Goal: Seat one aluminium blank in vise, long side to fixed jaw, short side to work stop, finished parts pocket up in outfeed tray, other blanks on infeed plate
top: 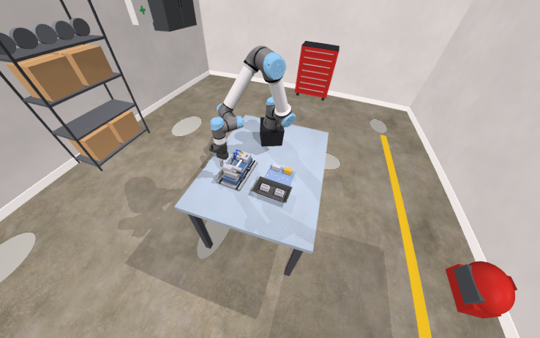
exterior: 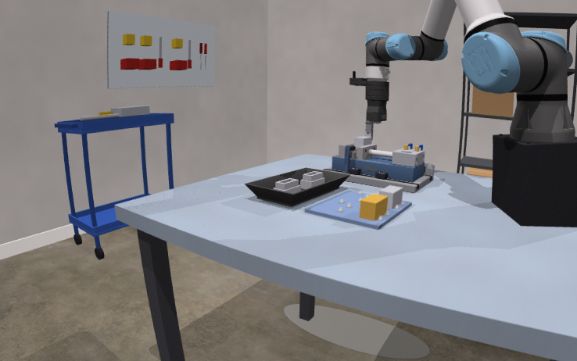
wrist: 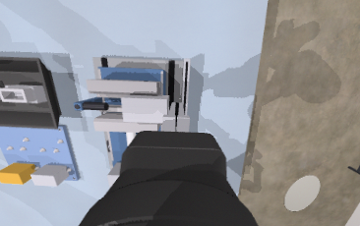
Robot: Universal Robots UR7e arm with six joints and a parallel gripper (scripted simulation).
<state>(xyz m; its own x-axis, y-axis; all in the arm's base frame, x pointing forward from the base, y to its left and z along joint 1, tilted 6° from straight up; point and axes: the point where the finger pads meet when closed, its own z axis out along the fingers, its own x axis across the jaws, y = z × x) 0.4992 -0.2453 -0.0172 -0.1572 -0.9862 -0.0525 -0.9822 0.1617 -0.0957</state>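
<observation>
The vise is 6 cm behind my hand, 9 cm to the left of it and 8 cm below it. Also, from my hand: brass blank 15 cm behind, 45 cm to the left, 9 cm below.
</observation>
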